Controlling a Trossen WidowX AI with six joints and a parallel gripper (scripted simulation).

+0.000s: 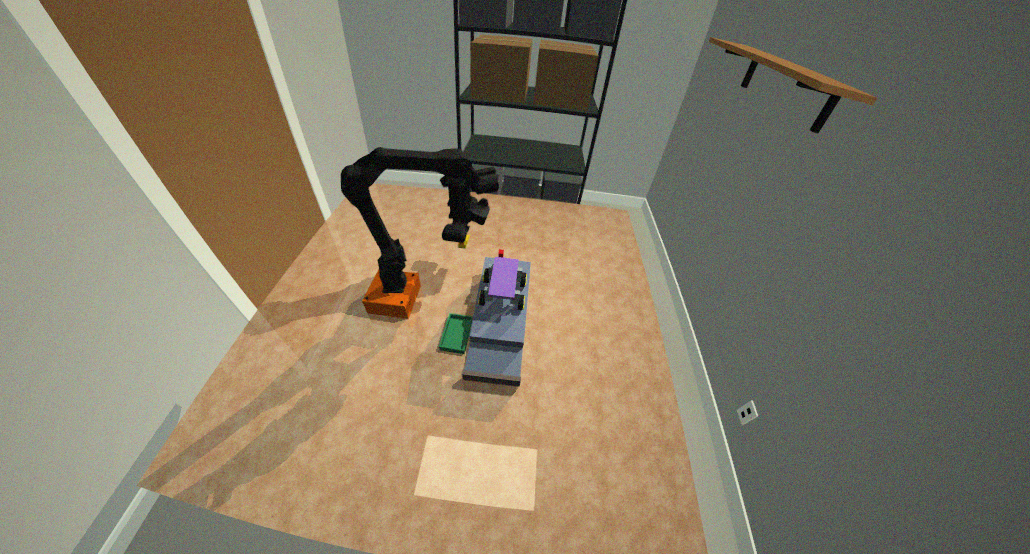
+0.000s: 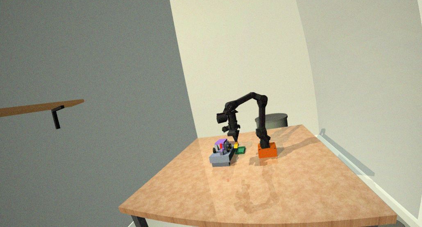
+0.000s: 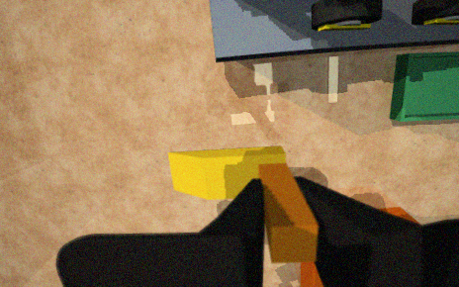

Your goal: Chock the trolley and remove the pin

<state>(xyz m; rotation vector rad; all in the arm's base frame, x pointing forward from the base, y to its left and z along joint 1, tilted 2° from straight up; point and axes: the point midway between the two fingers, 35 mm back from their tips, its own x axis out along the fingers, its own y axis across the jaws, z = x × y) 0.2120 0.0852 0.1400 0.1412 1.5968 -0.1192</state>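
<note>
My gripper tip is 12 cm short of the red-headed stop pin, 3 cm to the left of it and 5 cm above it. Round my gripper tip: yellow chock: 2 cm to the left, 1 cm below; then purple trolley: 13 cm ahead, 12 cm to the right, 7 cm below; then grey ramp: 12 cm ahead, 13 cm to the right, 13 cm below.
</note>
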